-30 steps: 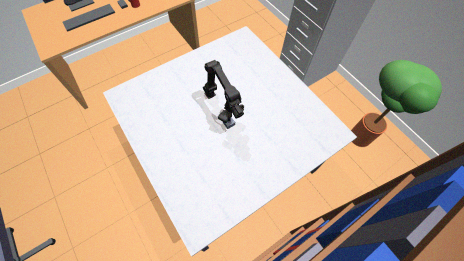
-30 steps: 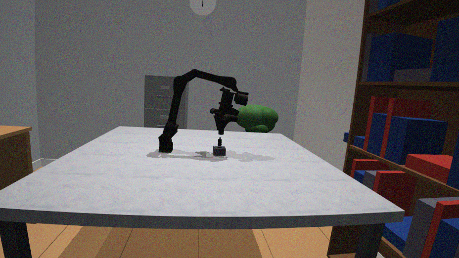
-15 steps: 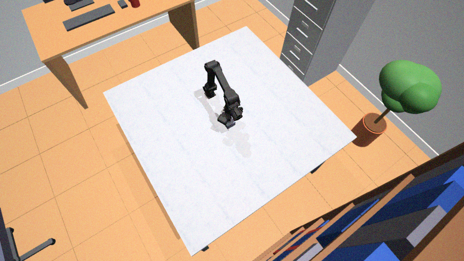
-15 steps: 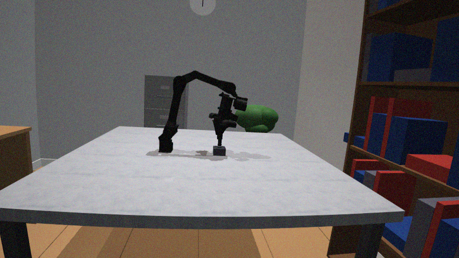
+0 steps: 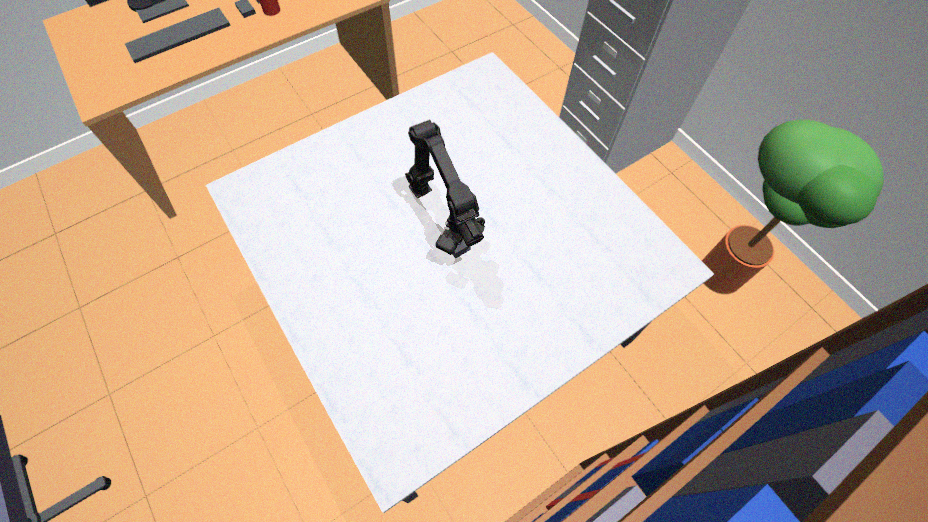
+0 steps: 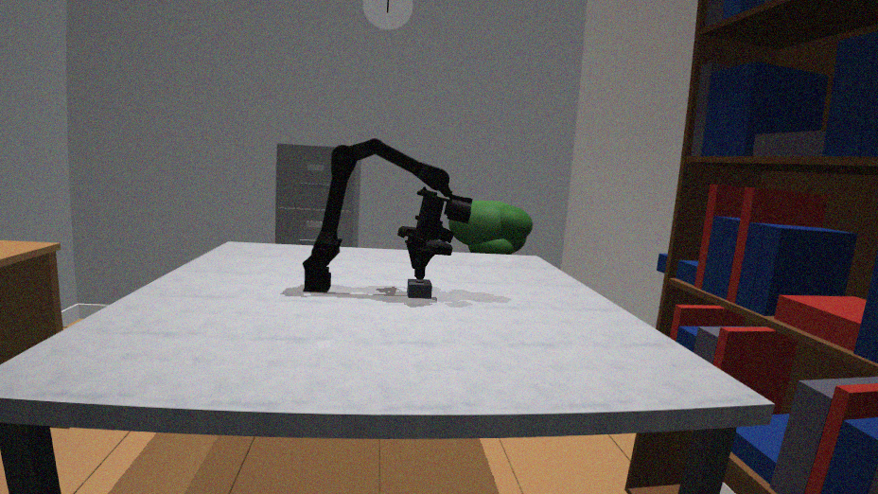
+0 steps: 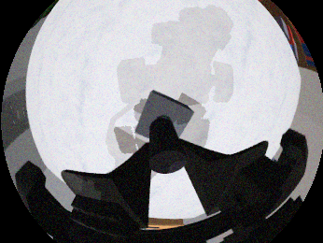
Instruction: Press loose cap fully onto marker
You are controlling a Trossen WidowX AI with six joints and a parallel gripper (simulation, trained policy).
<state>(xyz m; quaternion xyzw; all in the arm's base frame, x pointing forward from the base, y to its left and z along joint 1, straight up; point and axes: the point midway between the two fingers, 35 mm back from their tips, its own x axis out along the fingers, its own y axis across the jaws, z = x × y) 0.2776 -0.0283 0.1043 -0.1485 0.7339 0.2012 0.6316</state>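
Now: the grey holder block 1 cm ahead of my gripper tip and 5 cm below it. Round my gripper tip: dark cap: 1 cm ahead, 1 cm above.
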